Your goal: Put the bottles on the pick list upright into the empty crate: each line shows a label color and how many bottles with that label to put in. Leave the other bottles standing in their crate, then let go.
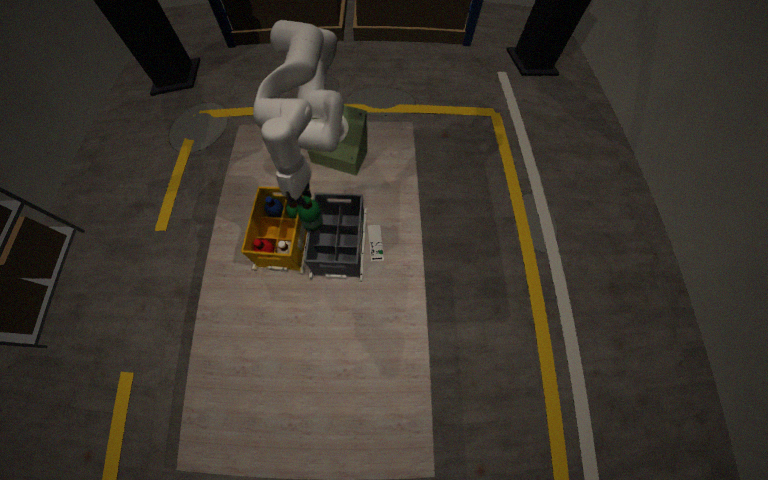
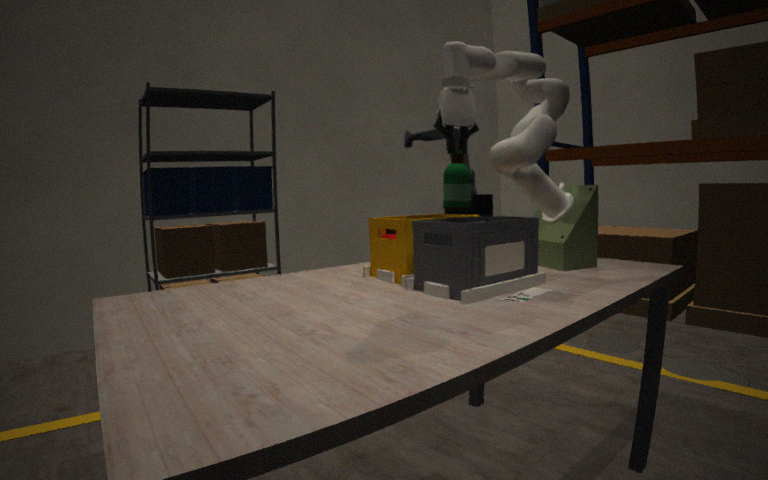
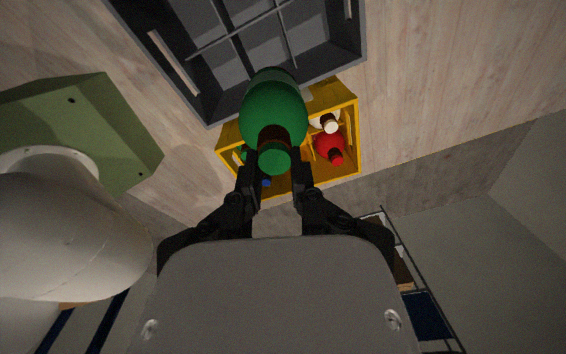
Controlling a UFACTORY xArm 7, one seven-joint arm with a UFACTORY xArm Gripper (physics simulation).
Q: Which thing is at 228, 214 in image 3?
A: The gripper.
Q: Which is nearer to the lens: the green bottle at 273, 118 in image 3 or the red bottle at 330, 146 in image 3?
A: The green bottle.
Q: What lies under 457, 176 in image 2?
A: A green bottle.
